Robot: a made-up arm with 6 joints.
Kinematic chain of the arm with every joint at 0, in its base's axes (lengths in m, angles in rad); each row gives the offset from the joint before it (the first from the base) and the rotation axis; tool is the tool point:
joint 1: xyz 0 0 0.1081 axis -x
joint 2: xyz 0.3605 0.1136 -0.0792 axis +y
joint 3: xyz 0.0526 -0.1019 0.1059 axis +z
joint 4: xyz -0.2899 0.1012 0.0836 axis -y
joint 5: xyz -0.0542 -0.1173 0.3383 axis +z
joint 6: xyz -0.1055 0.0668 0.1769 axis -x
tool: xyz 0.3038 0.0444 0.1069
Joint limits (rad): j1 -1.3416..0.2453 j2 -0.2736..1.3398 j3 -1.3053..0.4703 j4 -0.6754..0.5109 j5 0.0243..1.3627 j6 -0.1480..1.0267
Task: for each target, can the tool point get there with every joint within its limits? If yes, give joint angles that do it. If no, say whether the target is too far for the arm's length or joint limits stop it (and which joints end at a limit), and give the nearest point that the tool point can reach.
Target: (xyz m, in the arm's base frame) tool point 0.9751 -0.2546 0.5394
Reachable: yes | joints -1.1496 0.7798 -0.7822 -0.2401 0.8061 0.3286
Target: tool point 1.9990 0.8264 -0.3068
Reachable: no: too far | nearest point 1.1595 0.5170 -0.0319 | short by 0.936 m
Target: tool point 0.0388 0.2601 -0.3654
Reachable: no: joint limits stop it (at a limit: joint 1, joint 2, joint 4, joint 5, joint 6) | nearest point -0.3046 0.5395 0.2995 | short by 0.799 m
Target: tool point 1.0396 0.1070 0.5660
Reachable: yes | joints -0.4282 1.1258 -0.2861 -0.2336 1.1591 0.1742
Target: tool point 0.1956 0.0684 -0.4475
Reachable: no: joint limits stop it (at a limit: joint 1, joint 2, joint 4, joint 5, joint 6) | nearest point 0.9222 0.0688 -0.1213 | short by 0.796 m
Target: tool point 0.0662 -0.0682 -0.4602
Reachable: no: joint limits stop it (at a limit: joint 1, joint 2, joint 3, joint 4, joint 5, joint 6) | nearest point -0.4493 -0.2963 0.0530 | short by 0.762 m
